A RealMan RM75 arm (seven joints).
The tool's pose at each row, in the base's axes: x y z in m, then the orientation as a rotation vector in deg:
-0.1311, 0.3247, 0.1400, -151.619, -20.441, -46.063
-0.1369, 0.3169, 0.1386, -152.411, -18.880, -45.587
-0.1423, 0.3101, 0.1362, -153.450, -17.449, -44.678
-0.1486, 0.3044, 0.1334, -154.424, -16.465, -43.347
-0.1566, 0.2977, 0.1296, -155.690, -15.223, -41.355
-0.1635, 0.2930, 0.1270, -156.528, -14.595, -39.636
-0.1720, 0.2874, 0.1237, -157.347, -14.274, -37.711
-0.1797, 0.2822, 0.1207, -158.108, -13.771, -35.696
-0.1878, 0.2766, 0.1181, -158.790, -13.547, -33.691
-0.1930, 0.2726, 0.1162, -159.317, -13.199, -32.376
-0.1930, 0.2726, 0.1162, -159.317, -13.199, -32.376
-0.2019, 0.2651, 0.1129, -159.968, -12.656, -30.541
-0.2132, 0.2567, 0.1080, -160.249, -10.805, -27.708
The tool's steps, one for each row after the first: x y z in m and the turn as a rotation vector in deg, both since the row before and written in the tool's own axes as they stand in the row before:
-0.0065, 0.0055, -0.0048, -0.721, -0.326, 1.050
-0.0066, 0.0051, -0.0034, -0.812, -0.690, 0.994
-0.0074, 0.0041, -0.0029, -0.594, -0.995, 0.765
-0.0094, 0.0050, -0.0031, -0.719, -1.461, 1.001
-0.0077, 0.0033, -0.0026, -0.366, -1.246, 0.588
-0.0095, 0.0040, -0.0028, -0.286, -1.408, 0.406
-0.0087, 0.0038, -0.0024, -0.247, -1.430, 0.546
-0.0089, 0.0041, -0.0028, -0.178, -1.436, 0.357
-0.0059, 0.0031, -0.0015, -0.220, -0.936, 0.359
0.0000, 0.0000, 0.0000, 0.000, 0.000, 0.000
-0.0102, 0.0060, -0.0026, -0.249, -1.281, 0.545
-0.0131, 0.0069, -0.0020, 0.204, -1.733, 1.609

